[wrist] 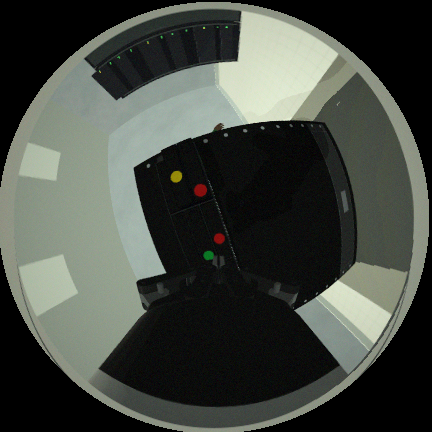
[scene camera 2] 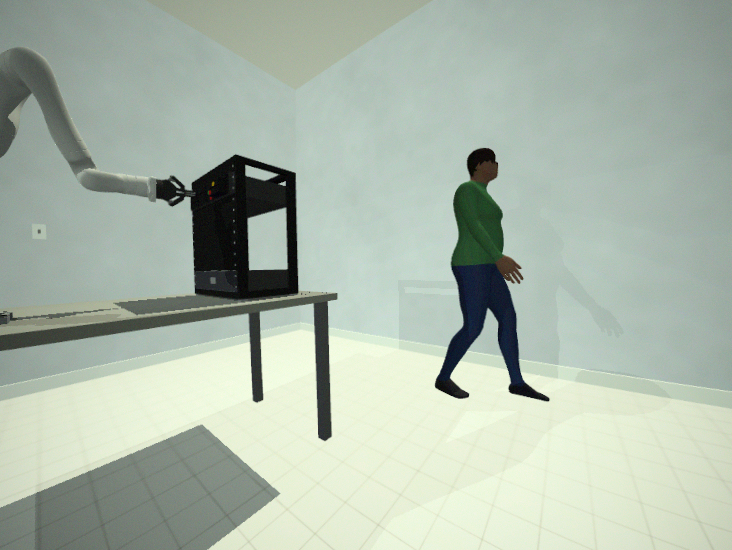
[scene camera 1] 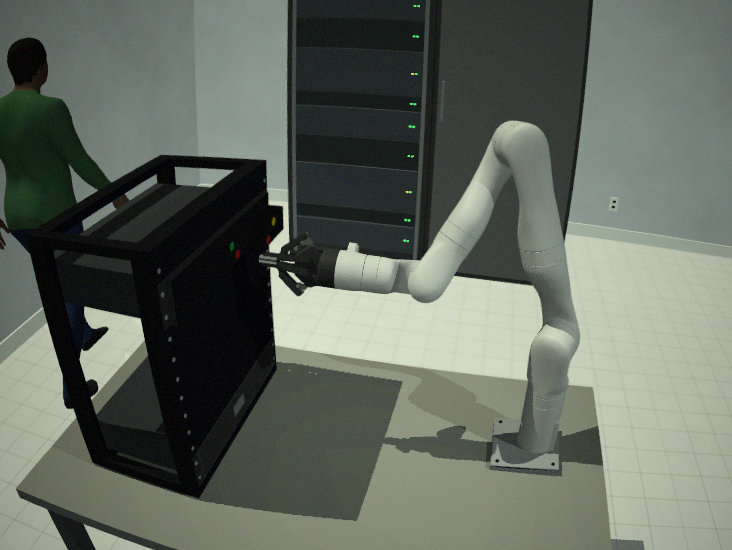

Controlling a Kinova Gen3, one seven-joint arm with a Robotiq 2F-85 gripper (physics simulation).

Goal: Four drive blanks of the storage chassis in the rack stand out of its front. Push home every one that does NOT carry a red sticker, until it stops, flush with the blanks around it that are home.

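Frame: origin at the arm's base, x right, y up, z back, level; metres.
Where they show: gripper, fingertip midpoint: (wrist: pixel 217 262) (scene camera 2: pixel 194 194) (scene camera 1: pixel 260 258); arm's base, link origin: (scene camera 1: pixel 535 439).
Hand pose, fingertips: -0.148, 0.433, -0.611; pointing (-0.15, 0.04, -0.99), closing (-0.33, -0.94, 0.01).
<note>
Each offset is from my fingertips to the top centre of the thing, as dx, dy, dz. "spot": to the spot under its first point.
The dark storage chassis {spot: +0.088, +0.034, -0.067} (scene camera 1: pixel 251 221) (wrist: pixel 189 227) sits high in the rack (scene camera 1: pixel 152 331) (scene camera 2: pixel 241 248). A yellow sticker {+0.134, +0.030, -0.038} (scene camera 1: pixel 273 221) (scene camera 2: pixel 213 183) (wrist: pixel 176 176) is on a blank standing out at the chassis's far end in scene camera 1. A red sticker {+0.099, +0.002, -0.034} (scene camera 1: pixel 268 239) (wrist: pixel 200 190) is on the blank beside it. Nearer the fingers in the wrist view are a green sticker {-0.011, +0.030, -0.058} (scene camera 1: pixel 231 246) (wrist: pixel 208 255) and another red sticker {+0.013, +0.002, -0.061} (scene camera 1: pixel 237 253) (wrist: pixel 219 238); how far their blanks stand out is too dark to tell. My gripper (scene camera 1: pixel 260 258) (scene camera 2: pixel 194 193) (wrist: pixel 217 262) is shut and empty, pointing at the front, apparently slightly off it.
The rack stands on a table (scene camera 1: pixel 437 502) (scene camera 2: pixel 278 304), with the arm's base (scene camera 1: pixel 524 458) opposite its front. A person in green (scene camera 1: pixel 38 159) (scene camera 2: pixel 478 224) is behind the rack. A tall server cabinet (scene camera 1: pixel 508 76) (wrist: pixel 230 42) stands beyond the table.
</note>
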